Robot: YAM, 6 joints.
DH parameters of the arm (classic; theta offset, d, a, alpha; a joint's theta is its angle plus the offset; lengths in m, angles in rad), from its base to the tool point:
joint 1: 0 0.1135 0.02 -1.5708
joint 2: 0 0 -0.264 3.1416
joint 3: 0.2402 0 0.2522 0
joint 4: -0.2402 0 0.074 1.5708
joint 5: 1.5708 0 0 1.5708
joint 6: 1.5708 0.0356 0 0
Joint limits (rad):
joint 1: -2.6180..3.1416
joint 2: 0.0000..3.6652
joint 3: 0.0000..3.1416
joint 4: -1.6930..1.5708
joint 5: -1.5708..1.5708
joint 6: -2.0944..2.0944
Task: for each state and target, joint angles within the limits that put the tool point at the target. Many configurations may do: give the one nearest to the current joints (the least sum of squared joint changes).
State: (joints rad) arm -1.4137 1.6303 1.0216 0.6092 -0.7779 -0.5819
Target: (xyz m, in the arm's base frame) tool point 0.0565 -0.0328 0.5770
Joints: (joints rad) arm -0.9823 0.8570 1.3744 0.7508 -0.9418 -0.5819
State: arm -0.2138 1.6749 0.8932 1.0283 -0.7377 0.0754
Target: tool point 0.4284 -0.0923 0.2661
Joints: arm -0.2634 1.9469 1.2158 0.9894 -0.6817 0.0754
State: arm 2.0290 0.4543 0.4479 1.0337 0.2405 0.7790
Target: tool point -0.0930 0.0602 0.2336
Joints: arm 2.5922 0.2658 0.0000 0.8156 0.0781 0.7790
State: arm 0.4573 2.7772 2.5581 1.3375 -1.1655 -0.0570
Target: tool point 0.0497 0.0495 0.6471
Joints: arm 0.3180 1.9290 3.1276 1.5303 -1.0846 -0.0570
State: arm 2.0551 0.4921 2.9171 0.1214 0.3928 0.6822
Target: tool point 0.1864 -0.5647 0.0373
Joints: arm 1.8675 0.0088 3.1416 0.2032 0.3791 0.6822
